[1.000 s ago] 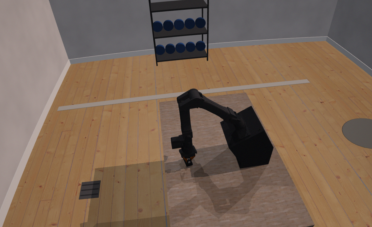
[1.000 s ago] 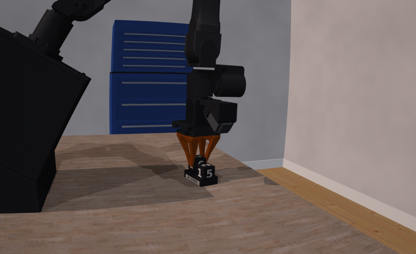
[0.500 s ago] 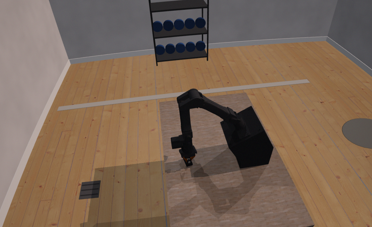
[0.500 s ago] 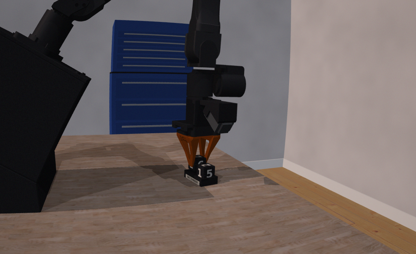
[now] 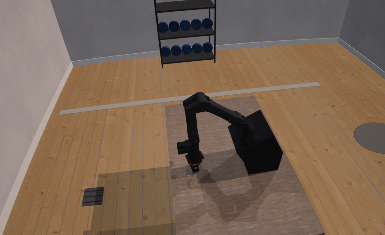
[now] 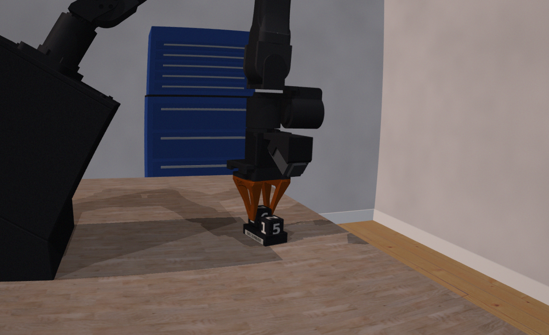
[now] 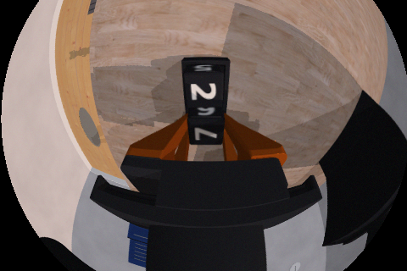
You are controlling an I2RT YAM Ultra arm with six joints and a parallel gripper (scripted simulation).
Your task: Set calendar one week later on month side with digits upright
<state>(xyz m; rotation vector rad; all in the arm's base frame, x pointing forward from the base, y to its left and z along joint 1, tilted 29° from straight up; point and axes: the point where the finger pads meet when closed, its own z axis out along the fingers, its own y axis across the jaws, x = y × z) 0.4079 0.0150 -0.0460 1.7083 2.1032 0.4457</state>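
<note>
Now: hand 2 cm to the left of the black tray and 3 cm above it.
</note>
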